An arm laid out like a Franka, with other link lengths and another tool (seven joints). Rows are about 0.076 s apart.
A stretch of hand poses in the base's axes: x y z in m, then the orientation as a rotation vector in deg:
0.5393, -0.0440, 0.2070, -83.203, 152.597, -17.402
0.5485, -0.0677, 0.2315, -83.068, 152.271, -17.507
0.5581, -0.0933, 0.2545, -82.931, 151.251, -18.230
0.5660, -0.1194, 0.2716, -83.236, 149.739, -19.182
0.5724, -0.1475, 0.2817, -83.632, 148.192, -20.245
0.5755, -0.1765, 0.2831, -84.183, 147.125, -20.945
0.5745, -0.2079, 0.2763, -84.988, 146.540, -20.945
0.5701, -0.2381, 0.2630, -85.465, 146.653, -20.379
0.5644, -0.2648, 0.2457, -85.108, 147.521, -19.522
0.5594, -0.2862, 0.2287, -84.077, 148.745, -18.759
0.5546, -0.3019, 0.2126, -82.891, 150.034, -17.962
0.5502, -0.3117, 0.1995, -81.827, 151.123, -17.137
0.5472, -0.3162, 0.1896, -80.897, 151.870, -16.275
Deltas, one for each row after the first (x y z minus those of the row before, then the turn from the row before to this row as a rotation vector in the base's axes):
0.0092, -0.0237, 0.0245, 0.079, -0.338, 0.054
0.0096, -0.0256, 0.0230, -0.073, -1.014, 0.303
0.0079, -0.0261, 0.0171, -0.176, -1.232, 0.727
0.0064, -0.0281, 0.0101, -0.273, -1.233, 0.788
0.0031, -0.0290, 0.0014, -0.253, -0.703, 0.693
-0.0010, -0.0314, -0.0068, -0.042, -0.051, 0.667
-0.0044, -0.0302, -0.0133, 0.181, 0.449, 0.235
-0.0057, -0.0267, -0.0173, 0.354, 0.682, -0.500
-0.0050, -0.0214, -0.0170, 0.361, 0.613, -1.004
-0.0048, -0.0157, -0.0161, 0.391, 0.611, -1.107
-0.0044, -0.0098, -0.0131, 0.432, 0.535, -0.957
-0.0030, -0.0045, -0.0099, 0.526, 0.352, -0.748

